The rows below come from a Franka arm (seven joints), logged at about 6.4 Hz.
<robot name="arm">
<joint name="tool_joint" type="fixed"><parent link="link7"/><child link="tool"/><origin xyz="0 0 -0.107" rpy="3.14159 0 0"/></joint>
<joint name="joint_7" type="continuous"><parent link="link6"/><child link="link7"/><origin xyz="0.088 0 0" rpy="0 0 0"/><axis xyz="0 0 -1"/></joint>
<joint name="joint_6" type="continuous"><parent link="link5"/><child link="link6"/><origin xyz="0 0 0" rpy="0 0 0"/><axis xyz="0 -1 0"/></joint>
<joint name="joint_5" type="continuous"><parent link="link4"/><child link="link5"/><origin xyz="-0.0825 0 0.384" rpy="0 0 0"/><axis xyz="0 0 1"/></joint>
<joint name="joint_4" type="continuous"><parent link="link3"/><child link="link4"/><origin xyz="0.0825 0 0" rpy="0 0 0"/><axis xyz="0 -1 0"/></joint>
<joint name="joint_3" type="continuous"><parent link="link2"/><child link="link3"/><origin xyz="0 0 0.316" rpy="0 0 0"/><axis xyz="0 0 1"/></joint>
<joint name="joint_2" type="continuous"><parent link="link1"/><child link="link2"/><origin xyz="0 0 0" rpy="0 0 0"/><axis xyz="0 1 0"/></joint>
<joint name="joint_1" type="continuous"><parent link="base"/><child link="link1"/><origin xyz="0 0 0.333" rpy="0 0 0"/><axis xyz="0 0 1"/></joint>
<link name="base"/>
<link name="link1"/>
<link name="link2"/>
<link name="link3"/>
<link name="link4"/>
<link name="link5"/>
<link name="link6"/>
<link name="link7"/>
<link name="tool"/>
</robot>
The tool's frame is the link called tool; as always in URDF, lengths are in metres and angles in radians. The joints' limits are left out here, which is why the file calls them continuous.
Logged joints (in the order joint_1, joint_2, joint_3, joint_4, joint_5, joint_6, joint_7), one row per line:
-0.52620 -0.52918 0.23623 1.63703 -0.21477 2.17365 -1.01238
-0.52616 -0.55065 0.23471 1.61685 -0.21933 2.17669 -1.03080
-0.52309 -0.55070 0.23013 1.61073 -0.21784 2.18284 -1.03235
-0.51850 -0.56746 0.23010 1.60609 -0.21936 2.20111 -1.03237
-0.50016 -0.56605 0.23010 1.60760 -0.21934 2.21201 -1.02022
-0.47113 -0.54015 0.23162 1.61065 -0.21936 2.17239 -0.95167
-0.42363 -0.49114 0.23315 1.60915 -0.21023 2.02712 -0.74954
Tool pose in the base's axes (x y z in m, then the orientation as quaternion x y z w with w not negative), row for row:
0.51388 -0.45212 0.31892 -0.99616 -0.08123 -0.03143 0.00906
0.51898 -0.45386 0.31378 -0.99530 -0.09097 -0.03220 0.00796
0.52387 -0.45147 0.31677 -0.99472 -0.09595 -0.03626 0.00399
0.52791 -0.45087 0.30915 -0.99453 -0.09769 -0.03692 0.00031
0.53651 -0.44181 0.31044 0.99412 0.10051 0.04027 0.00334
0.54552 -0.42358 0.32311 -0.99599 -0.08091 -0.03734 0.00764
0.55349 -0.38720 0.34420 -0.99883 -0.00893 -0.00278 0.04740
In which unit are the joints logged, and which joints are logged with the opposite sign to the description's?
The joints are logged in radians. Opposite sign: joint_2, joint_3, joint_4, joint_5.
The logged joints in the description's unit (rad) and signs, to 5 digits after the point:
-0.52620 0.52918 -0.23623 -1.63703 0.21477 2.17365 -1.01238
-0.52616 0.55065 -0.23471 -1.61685 0.21933 2.17669 -1.03080
-0.52309 0.55070 -0.23013 -1.61073 0.21784 2.18284 -1.03235
-0.51850 0.56746 -0.23010 -1.60609 0.21936 2.20111 -1.03237
-0.50016 0.56605 -0.23010 -1.60760 0.21934 2.21201 -1.02022
-0.47113 0.54015 -0.23162 -1.61065 0.21936 2.17239 -0.95167
-0.42363 0.49114 -0.23315 -1.60915 0.21023 2.02712 -0.74954

